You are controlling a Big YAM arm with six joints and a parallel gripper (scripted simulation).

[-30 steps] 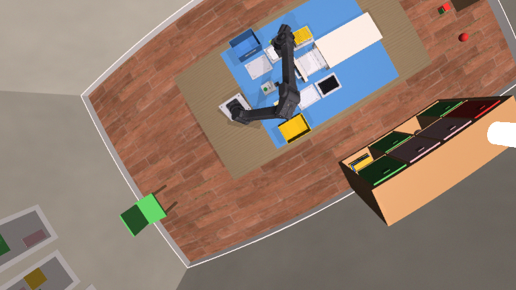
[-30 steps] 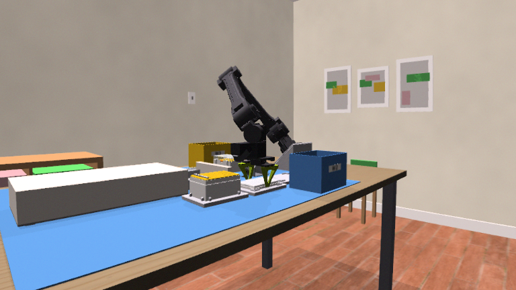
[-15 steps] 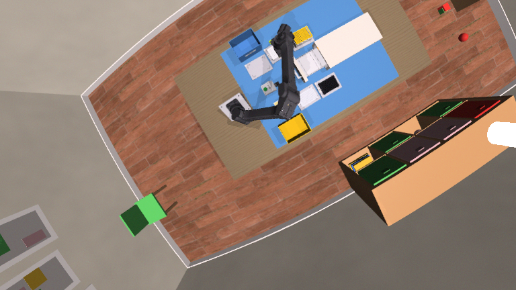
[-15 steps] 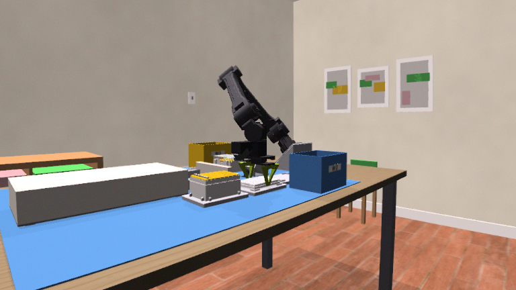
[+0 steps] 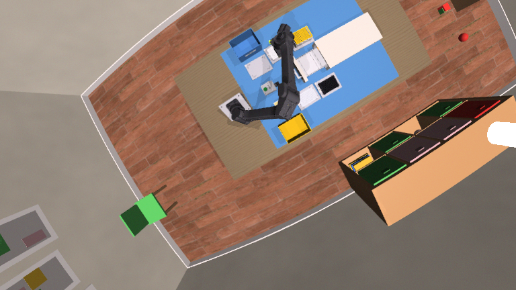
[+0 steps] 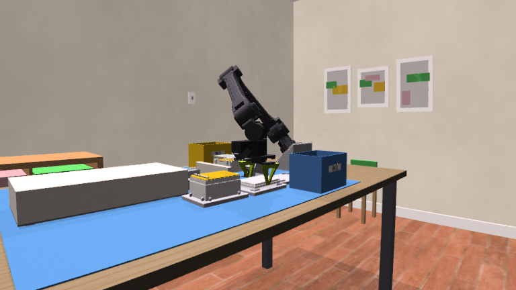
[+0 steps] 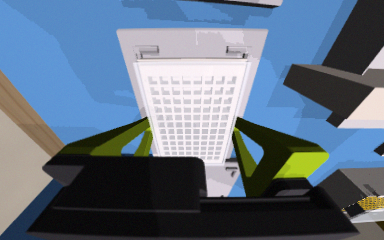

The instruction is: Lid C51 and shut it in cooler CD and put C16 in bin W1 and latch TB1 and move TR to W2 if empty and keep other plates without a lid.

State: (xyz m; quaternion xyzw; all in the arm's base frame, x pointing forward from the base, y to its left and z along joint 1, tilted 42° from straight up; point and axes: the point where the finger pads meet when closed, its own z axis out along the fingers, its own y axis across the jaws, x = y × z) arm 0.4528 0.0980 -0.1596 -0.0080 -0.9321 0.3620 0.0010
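My gripper is now 170 mm short of the drawer and 200 mm to the left of it. Round my hand: nest label N1 (110 mm ahead, 10 mm to the right, 20 mm below); then plate lid (right at my hand); then white plate (right at my hand).
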